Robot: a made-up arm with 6 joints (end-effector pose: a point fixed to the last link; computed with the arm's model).
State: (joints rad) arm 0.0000 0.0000 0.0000 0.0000 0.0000 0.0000
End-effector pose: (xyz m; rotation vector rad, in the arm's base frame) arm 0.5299 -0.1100 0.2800 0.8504 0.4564 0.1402
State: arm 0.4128 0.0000 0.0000 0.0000 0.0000 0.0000
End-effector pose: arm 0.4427 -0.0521 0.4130 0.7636 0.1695 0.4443
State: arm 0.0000 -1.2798 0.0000 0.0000 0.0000 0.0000
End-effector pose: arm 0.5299 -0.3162 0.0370 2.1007 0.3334 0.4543
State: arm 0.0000 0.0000 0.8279 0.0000 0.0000 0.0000
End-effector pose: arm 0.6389 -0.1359 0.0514 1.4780 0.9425 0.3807
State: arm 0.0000 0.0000 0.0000 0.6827 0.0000 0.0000
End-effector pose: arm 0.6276 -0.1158 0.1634 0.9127 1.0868 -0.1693
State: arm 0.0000 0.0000 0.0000 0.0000 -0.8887 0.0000
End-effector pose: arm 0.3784 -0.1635 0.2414 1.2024 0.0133 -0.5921
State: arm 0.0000 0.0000 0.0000 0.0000 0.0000 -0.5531
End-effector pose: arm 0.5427 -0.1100 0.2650 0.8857 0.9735 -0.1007
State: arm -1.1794 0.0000 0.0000 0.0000 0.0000 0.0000
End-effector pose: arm 0.4140 -0.2869 -0.1279 0.9664 1.2386 -0.7945
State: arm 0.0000 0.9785 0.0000 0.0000 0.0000 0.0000
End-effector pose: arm 0.5299 0.1322 0.2150 -0.1102 0.4546 -0.0881
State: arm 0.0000 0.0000 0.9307 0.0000 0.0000 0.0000
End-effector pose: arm 0.6452 -0.1263 0.0210 1.5548 1.0038 0.4117
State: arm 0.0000 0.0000 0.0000 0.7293 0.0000 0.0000
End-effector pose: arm 0.6311 -0.1161 0.1533 0.9145 1.1297 -0.1915
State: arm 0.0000 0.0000 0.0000 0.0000 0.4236 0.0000
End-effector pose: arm 0.5736 -0.0427 0.2890 0.6426 0.6445 0.4804
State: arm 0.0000 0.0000 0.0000 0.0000 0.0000 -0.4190
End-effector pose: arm 0.5404 -0.1100 0.2692 0.8812 0.8484 -0.0407
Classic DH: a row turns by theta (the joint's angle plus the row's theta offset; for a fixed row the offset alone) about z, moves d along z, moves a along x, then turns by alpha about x. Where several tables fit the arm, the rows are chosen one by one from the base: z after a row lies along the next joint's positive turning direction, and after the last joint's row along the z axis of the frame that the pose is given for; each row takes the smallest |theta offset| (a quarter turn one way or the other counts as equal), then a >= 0, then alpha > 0; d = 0 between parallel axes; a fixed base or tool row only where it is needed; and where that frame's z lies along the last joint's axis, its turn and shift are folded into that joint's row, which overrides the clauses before.
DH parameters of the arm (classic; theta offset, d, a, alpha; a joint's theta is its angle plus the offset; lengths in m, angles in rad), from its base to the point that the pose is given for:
base (fixed): -0.0016 0.0844 0.14 1.1612
joint 1: -1.5701 0.02 0.0789 1.5693
joint 2: -0.9862 -0.0818 0.0457 2.5013
joint 3: -0.72 0.2563 -0.0151 -1.0259
joint 4: -1.4284 -0.0822 0.0247 1.5619
joint 5: 0.0246 0.1397 0.1072 1.6099
joint 6: -0.9226 0.1021 -0.0026 -0.806
tool (fixed): 0.4259 0.0498 0 0

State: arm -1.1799 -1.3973 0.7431 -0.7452 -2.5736 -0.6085
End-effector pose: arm 0.1570 -0.0968 0.0457 -0.5749 0.4899 1.0115
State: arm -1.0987 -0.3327 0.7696 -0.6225 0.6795 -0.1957
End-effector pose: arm 0.3592 -0.3272 -0.1745 1.6882 0.8093 0.0128
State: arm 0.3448 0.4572 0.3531 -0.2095 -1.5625 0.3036
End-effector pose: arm 0.2601 -0.0624 0.2190 1.1945 -0.7947 -0.6983
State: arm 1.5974 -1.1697 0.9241 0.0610 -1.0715 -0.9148
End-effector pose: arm 0.3521 0.1482 0.3888 0.5292 2.2569 1.1510
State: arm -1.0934 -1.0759 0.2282 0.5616 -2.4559 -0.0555
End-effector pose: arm 0.2231 -0.3199 0.0297 -0.2179 -0.6450 2.6021
